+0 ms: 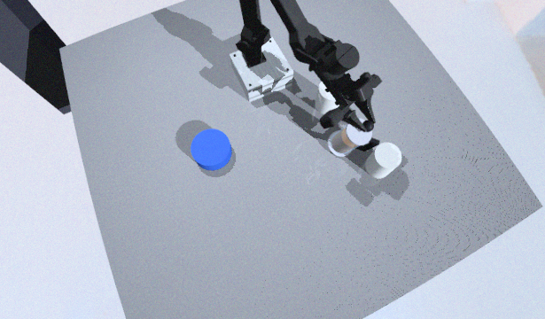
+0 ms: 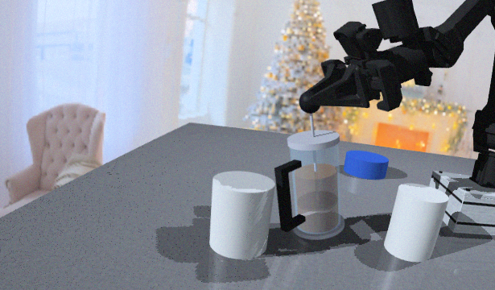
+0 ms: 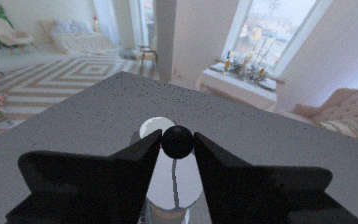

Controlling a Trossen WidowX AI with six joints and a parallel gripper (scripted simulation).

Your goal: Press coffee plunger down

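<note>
My gripper tip is 2 cm past the glass coffee press and 10 cm above it.
</note>
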